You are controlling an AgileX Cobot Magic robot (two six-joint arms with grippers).
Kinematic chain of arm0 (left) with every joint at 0, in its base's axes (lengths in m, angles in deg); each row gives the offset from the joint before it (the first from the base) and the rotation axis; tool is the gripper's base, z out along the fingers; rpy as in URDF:
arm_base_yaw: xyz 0 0 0.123 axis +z
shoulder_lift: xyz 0 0 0 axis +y
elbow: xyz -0.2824 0 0.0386 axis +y
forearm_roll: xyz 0.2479 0 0.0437 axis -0.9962 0 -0.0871
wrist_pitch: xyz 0 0 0 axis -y
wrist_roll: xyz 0.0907 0 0.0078 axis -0.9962 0 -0.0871
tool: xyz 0 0 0 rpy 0 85 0
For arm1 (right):
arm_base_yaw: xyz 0 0 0.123 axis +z
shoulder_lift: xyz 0 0 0 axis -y
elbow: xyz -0.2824 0 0.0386 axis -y
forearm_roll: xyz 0.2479 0 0.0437 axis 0.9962 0 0.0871
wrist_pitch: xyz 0 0 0 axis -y
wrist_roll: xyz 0.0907 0 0.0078 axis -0.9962 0 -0.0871
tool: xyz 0 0 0 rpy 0 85 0
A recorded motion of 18 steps. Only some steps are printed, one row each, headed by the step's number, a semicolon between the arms.
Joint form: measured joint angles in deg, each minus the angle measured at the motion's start. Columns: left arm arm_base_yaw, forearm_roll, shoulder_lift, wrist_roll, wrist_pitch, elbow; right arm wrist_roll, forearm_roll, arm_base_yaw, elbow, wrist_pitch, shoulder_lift.
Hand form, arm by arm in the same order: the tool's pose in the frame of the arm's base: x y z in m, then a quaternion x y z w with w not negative. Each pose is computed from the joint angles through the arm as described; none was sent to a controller.
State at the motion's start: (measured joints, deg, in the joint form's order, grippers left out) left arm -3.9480 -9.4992 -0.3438 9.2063 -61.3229 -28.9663; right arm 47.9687 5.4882 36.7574 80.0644 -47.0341 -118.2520
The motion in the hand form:
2: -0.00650 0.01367 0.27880 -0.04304 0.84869 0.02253 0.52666; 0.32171 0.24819 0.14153 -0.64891 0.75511 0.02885 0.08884
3: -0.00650 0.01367 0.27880 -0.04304 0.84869 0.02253 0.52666; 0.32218 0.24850 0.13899 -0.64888 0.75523 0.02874 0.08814
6: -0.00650 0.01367 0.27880 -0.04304 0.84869 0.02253 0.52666; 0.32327 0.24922 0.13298 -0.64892 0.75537 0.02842 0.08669
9: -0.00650 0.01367 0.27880 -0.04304 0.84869 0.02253 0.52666; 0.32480 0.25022 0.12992 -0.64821 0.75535 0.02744 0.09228
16: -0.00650 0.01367 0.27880 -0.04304 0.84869 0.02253 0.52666; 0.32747 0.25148 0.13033 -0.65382 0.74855 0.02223 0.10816
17: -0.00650 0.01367 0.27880 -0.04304 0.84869 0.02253 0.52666; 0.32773 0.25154 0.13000 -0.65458 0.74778 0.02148 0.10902
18: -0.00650 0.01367 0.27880 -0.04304 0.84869 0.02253 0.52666; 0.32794 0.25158 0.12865 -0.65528 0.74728 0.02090 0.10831
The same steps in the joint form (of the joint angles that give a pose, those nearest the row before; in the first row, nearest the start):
2: 0.00 0.00 0.00 0.00 0.00 0.00; 0.06 0.00 0.00 0.05 0.56 -0.55
3: 0.00 0.00 0.00 0.00 0.00 0.00; 0.08 0.00 0.00 0.05 0.85 -0.92
6: 0.00 0.00 0.00 0.00 0.00 0.00; 0.13 0.00 0.00 0.05 1.55 -1.79
9: 0.00 0.00 0.00 0.00 0.00 0.00; 0.13 0.00 0.00 0.05 2.68 -2.26
16: 0.00 0.00 0.00 0.00 0.00 0.00; 0.96 -0.36 0.00 0.05 4.54 -2.28
17: 0.00 0.00 0.00 0.00 0.00 0.00; 1.04 -0.44 0.00 0.05 4.70 -2.33
18: 0.00 0.00 0.00 0.00 0.00 0.00; 1.10 -0.52 0.00 0.05 4.82 -2.52

